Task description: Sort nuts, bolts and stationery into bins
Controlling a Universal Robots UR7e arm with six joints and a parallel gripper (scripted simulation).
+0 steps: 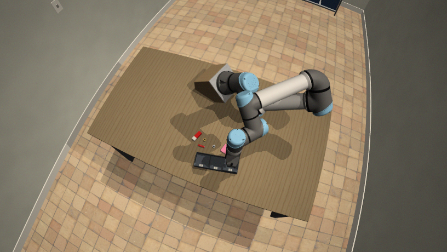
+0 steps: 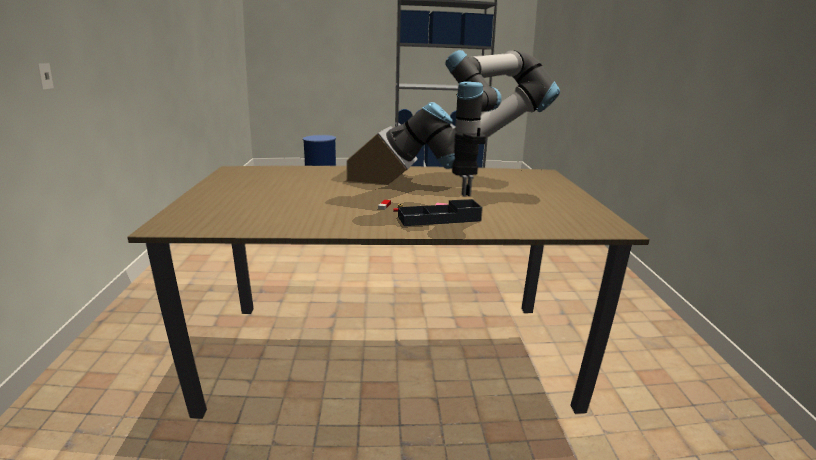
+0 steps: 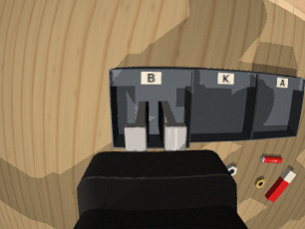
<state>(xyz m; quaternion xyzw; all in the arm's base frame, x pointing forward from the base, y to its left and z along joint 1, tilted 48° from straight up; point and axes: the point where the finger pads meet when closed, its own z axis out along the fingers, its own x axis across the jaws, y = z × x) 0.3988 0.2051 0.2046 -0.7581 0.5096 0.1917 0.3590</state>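
Right now the brass nut is 60 mm behind my hand, 220 mm to the right of it and 90 mm below it. From my hand the other things lie so: pink flat block: 80 mm behind, 80 mm to the right, 90 mm below; white nut: 50 mm behind, 150 mm to the right, 90 mm below; three joined bins: 30 mm ahead, 80 mm to the right, 70 mm below.
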